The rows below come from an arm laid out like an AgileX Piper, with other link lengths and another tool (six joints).
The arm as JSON. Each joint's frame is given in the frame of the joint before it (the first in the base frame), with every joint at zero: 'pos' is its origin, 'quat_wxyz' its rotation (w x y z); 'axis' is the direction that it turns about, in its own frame. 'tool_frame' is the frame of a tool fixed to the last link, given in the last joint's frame.
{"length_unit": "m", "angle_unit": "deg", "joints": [
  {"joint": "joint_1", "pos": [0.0, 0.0, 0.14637], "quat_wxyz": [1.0, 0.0, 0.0, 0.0], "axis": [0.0, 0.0, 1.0]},
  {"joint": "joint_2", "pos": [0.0, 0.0, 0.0], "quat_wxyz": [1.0, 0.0, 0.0, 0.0], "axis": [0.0, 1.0, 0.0]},
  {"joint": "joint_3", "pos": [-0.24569, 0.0, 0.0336], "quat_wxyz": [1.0, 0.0, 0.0, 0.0], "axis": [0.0, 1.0, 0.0]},
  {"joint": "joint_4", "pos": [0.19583, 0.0, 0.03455], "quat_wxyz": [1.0, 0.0, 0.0, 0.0], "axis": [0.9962, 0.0, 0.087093]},
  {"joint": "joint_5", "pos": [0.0, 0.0, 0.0], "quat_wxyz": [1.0, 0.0, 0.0, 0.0], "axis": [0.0, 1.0, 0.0]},
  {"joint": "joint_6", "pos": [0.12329, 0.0, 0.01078], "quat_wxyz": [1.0, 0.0, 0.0, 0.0], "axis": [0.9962, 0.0, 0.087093]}
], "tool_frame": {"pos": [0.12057, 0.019, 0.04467], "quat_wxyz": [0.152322, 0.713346, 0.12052, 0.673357]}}
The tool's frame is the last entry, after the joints.
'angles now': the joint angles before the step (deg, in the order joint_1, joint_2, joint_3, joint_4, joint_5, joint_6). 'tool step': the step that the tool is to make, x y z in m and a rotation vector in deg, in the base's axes. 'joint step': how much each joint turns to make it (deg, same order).
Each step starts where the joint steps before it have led.
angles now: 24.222 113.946 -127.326 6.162 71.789 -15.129
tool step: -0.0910 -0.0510 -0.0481 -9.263 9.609 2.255
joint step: 0.124 -18.048 30.806 -2.952 0.066 -3.176
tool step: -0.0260 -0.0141 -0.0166 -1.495 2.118 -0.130
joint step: -0.001 -5.230 9.692 -0.496 -1.918 0.000
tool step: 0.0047 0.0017 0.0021 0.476 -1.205 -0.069
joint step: -0.002 -0.013 0.157 -0.064 -1.440 -0.002
